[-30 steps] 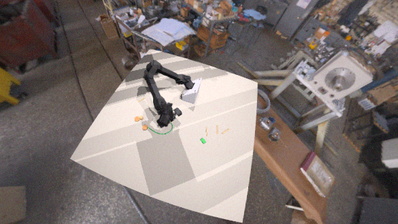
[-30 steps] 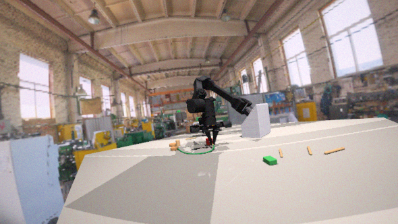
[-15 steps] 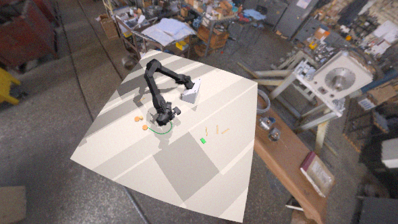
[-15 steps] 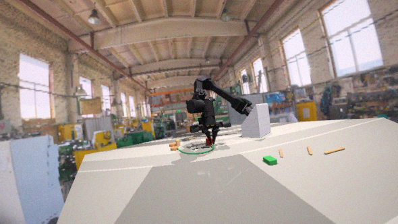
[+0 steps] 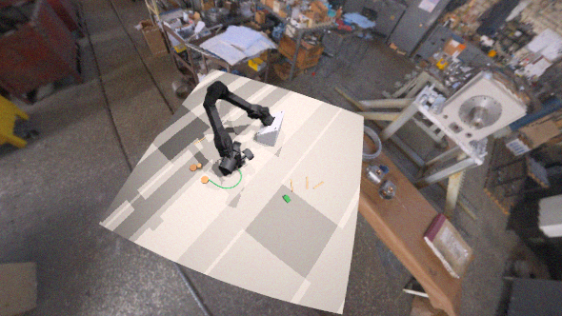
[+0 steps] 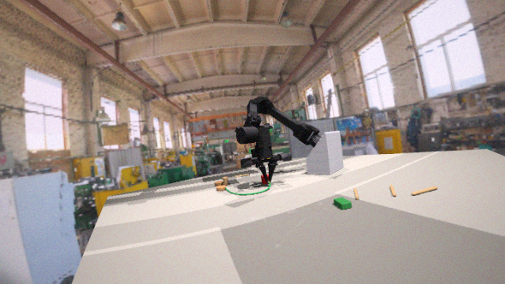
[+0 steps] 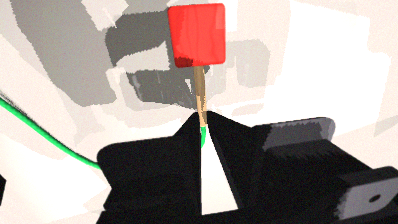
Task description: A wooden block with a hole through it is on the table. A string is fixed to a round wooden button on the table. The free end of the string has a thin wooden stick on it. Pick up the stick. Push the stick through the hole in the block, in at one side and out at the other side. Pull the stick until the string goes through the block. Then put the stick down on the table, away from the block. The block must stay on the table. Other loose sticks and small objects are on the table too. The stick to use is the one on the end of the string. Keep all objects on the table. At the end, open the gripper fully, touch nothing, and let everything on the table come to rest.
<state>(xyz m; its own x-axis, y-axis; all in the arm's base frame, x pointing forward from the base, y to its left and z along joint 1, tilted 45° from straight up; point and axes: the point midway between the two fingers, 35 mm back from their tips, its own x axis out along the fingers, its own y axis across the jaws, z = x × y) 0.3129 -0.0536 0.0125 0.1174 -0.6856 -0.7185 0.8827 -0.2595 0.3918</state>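
My gripper tip is now 3 cm past the small red block and 5 cm to the left of it. Also, from my gripper tip: wooden peg (9 cm ahead, 20 cm to the right); small green block (4 cm ahead, 31 cm to the left, 1 cm below).
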